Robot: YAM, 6 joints.
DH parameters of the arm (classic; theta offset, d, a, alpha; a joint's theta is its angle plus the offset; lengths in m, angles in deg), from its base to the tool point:
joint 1: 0 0.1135 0.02 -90
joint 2: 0 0 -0.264 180
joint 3: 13.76 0 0.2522 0
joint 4: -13.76 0 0.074 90
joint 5: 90 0 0 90
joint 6: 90 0.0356 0 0
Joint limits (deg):
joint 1: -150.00..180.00
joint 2: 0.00..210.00
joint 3: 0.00..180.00
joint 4: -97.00..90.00
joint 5: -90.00..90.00
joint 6: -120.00..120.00
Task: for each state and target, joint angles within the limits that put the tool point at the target. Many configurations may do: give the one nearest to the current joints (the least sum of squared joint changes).
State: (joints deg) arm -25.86 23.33 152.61 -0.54 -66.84 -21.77
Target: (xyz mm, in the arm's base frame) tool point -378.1 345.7 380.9
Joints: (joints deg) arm -38.72 17.50 153.62 -1.19 -68.91 -21.77
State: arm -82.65 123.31 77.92 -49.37 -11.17 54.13
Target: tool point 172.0 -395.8 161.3
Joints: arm -67.52 121.72 91.25 -42.90 -12.37 54.13
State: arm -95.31 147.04 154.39 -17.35 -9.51 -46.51
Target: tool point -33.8 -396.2 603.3
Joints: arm -95.68 124.89 168.51 -9.76 -8.97 -46.51
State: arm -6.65 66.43 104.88 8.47 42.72 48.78
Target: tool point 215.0 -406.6 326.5
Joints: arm -59.10 109.82 92.48 6.04 43.04 48.78
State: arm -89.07 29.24 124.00 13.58 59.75 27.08
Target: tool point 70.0 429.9 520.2
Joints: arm -102.47 32.79 149.38 17.61 43.47 27.08
